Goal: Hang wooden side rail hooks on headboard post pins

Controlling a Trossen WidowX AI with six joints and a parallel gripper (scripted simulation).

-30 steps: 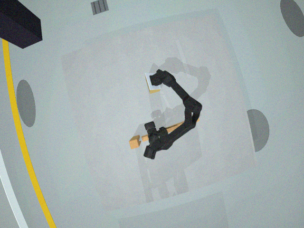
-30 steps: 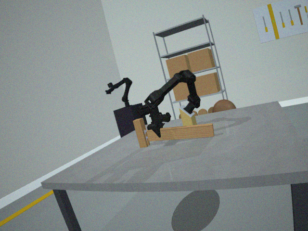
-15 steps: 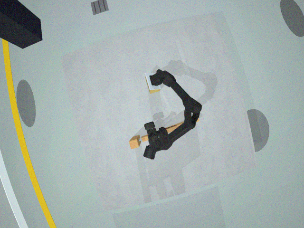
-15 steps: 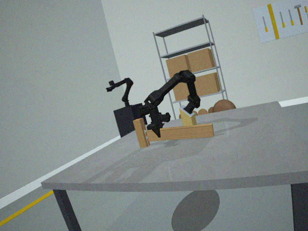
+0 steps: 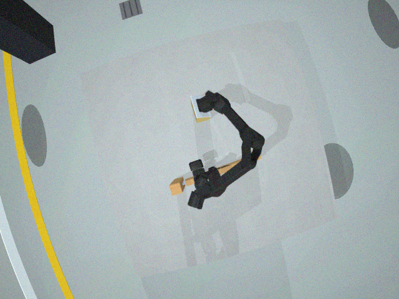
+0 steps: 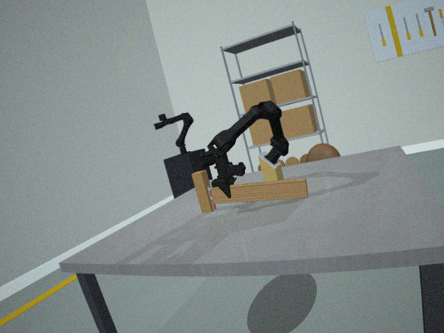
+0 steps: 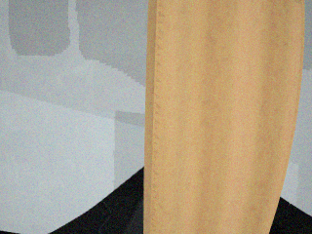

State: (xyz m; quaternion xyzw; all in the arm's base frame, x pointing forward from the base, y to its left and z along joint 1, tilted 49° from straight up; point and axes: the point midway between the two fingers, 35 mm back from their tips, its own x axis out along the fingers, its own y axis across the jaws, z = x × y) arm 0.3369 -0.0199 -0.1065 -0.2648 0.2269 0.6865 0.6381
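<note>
Right now my gripper tip is 12 cm to the left of the wooden headboard post, 4 cm below it and 1 cm short of it.
</note>
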